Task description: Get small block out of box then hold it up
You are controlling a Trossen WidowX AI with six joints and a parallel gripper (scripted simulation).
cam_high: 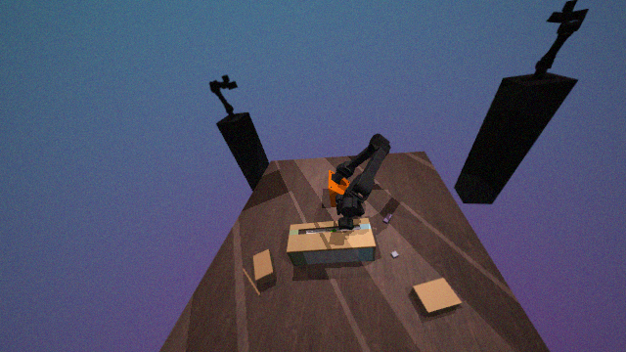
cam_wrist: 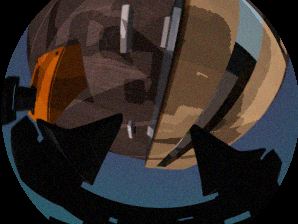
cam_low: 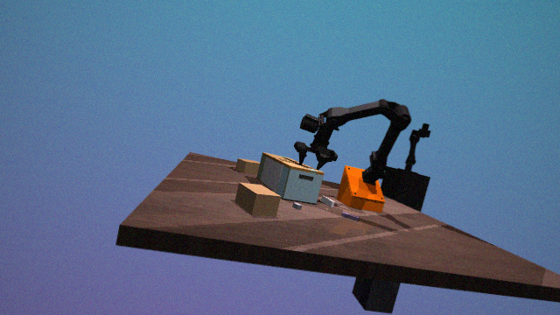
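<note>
Now: the green block 50 mm ahead of my gripper tip, 30 mm below it and 20 mm to the right of it. The rest, counted from my gripper tip: thin stick (400 mm to the right, 280 mm ahead, 120 mm below); then box (60 mm below, 50 mm to the right, 40 mm ahead).
</note>
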